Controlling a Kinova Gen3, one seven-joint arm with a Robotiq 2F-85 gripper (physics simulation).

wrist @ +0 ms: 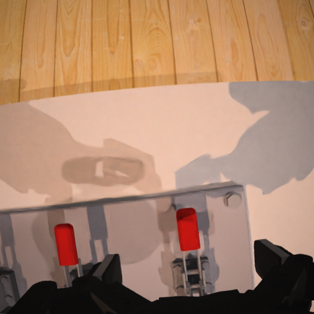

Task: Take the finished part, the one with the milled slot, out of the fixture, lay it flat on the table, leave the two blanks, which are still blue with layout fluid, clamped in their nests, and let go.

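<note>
The grey fixture plate (230,260) lies across the lower part of the wrist view. Two toggle clamps show on it, one with a red handle (188,230) near the plate's right end and one with a red handle (66,245) further left. Their lower parts are partly hidden or cut off. My gripper (187,262) is open and empty, with its fingertips on either side of the right-hand clamp in the view; its height above the plate is hard to tell. The finished part with the slot and the two blue blanks do not show in this view.
Part of another clamp (7,287) shows at the lower left edge. A hex bolt head (232,200) sits at the plate's upper right corner. The pale table top (185,120) extends beyond the plate, under arm and gripper shadows, to a curved edge before wooden planks (150,40).
</note>
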